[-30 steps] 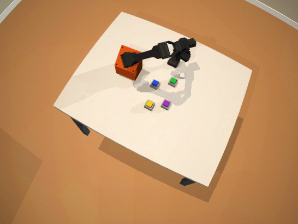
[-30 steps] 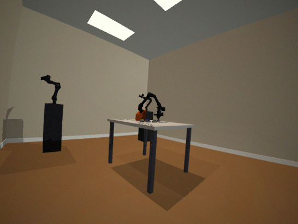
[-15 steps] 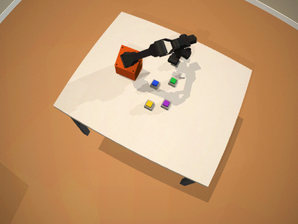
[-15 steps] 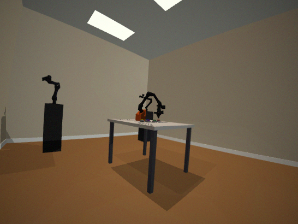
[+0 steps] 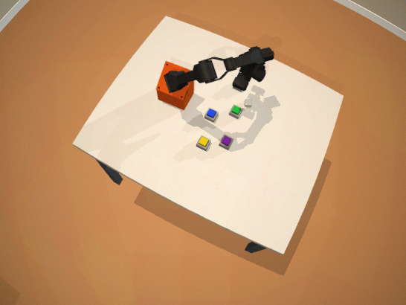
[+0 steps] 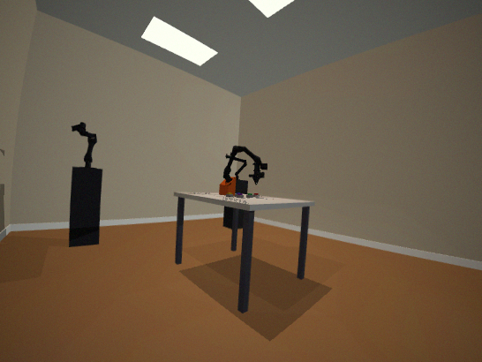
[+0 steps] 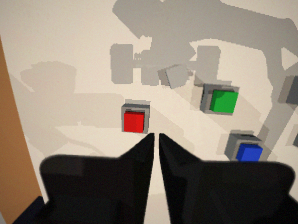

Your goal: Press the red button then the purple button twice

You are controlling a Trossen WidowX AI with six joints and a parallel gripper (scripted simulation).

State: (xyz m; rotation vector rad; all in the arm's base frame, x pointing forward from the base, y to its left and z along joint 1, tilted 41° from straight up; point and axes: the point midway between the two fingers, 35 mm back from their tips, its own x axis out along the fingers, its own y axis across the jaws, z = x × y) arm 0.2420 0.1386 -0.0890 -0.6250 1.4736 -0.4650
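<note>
Right now the purple button is 60 mm ahead of my gripper tip, 260 mm to the right of it and 100 mm below it. The rest, counted from my gripper tip: small white block 50 mm ahead, 30 mm to the right, 120 mm below; then green button 20 mm ahead, 100 mm to the right, 100 mm below; then red button 30 mm behind, 30 mm to the left, 100 mm below.
</note>
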